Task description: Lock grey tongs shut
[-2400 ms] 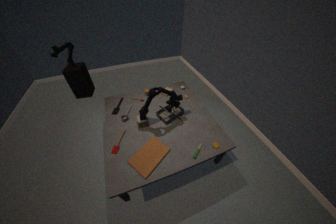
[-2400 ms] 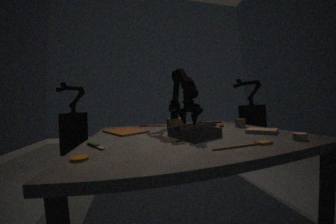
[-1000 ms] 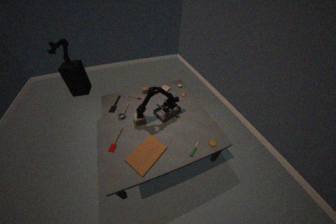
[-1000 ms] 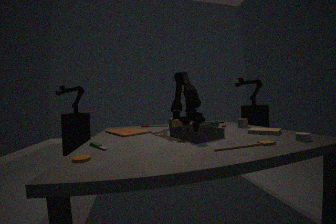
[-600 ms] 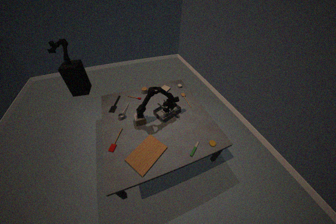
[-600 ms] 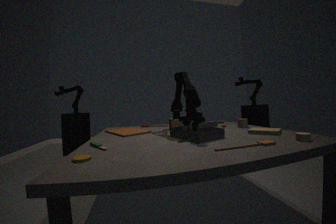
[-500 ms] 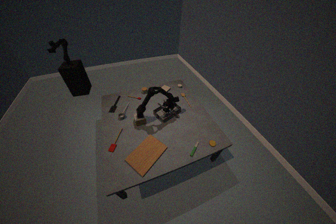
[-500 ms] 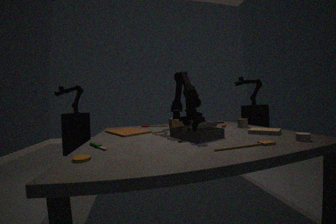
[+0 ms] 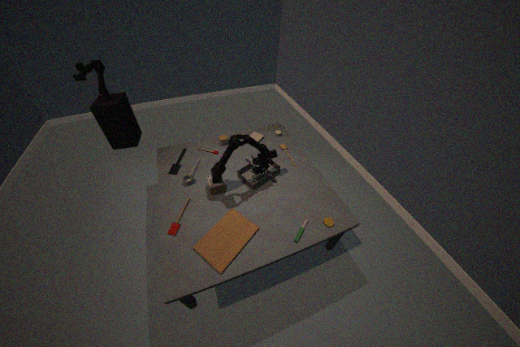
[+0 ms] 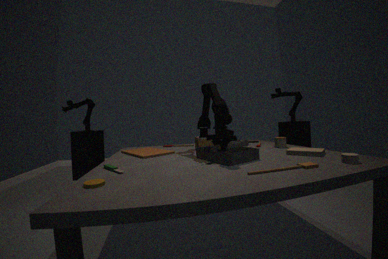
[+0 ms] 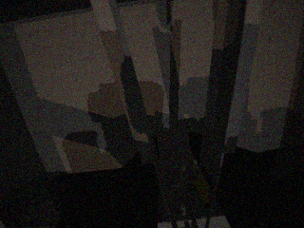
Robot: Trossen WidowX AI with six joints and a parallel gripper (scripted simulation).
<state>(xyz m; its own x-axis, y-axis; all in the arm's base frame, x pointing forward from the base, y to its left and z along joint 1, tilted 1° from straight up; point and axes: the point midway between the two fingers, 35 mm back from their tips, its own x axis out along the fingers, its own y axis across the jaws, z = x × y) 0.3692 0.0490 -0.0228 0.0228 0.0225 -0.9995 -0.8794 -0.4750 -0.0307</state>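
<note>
My gripper tip is 3 cm to the right of the roasting tin and 2 cm past it. Also, from my gripper tip: wooden board (47 cm to the right, 36 cm behind, 2 cm below); then green-handled tool (52 cm to the right, 13 cm ahead, 2 cm below); then pale block (47 cm to the left, 4 cm ahead, 2 cm below).
</note>
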